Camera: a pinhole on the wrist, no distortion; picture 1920 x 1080 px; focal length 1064.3 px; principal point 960.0 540.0 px. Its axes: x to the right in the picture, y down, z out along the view. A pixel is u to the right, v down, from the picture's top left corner.
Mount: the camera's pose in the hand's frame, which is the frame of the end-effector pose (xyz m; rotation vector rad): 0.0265 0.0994 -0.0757 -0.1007 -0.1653 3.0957
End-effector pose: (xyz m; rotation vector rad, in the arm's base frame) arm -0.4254 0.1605 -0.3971 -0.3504 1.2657 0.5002
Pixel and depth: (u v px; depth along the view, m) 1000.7 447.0 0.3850
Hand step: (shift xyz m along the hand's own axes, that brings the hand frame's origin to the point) -0.0127 0.0930 0.3090
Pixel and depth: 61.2 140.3 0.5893
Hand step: 0.4913 0.2359 0.5640
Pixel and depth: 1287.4 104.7 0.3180
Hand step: -0.0876 0.1994 0.2477
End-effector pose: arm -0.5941 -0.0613 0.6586 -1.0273 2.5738 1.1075
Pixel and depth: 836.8 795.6 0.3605
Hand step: 0.0408 -0.0263 0.2753
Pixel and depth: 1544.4 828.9 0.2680
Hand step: -0.1408 0.0053 0.1732
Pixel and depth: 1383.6 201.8 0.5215
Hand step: -0.2093 0.2182 0.4466
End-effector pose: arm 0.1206 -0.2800 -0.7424 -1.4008 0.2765 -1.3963
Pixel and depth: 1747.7 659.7 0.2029
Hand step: -0.1376 0.0619 0.1138
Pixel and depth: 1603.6 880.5 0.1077
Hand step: -0.0469 0.0567 0.0234
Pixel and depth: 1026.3 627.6 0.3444
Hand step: -0.0190 0.0360 0.2616
